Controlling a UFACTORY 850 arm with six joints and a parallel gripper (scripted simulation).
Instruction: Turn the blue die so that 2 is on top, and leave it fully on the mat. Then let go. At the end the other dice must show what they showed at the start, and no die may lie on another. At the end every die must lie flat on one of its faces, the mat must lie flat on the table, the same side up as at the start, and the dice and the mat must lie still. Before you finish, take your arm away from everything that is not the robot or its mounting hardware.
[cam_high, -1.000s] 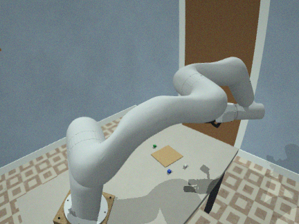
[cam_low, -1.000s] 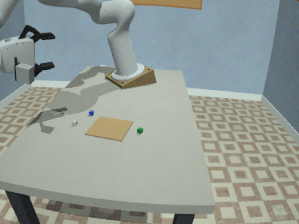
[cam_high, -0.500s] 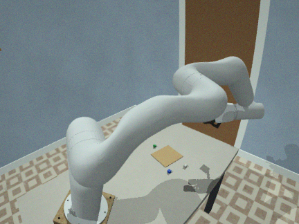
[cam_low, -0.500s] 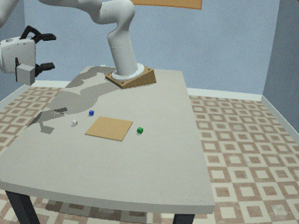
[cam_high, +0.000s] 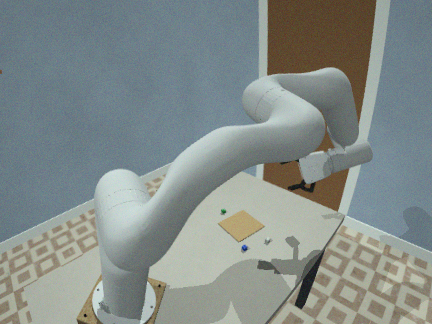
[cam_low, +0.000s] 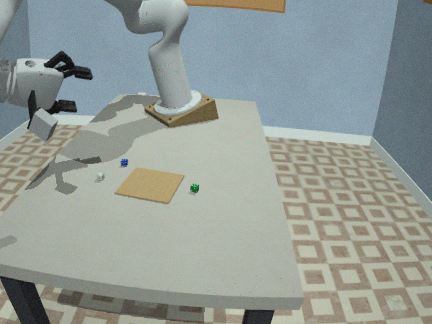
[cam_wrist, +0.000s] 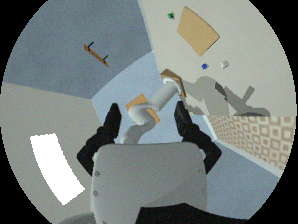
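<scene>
My gripper is now 250 mm above the white die, 90 mm past it and 10 mm to the left of it. Also, from my hand: blue die (250 mm below, 180 mm behind, 30 mm to the left); green die (250 mm to the left, 250 mm below, 90 mm behind); tan mat (260 mm below, 130 mm to the left, 90 mm behind).
</scene>
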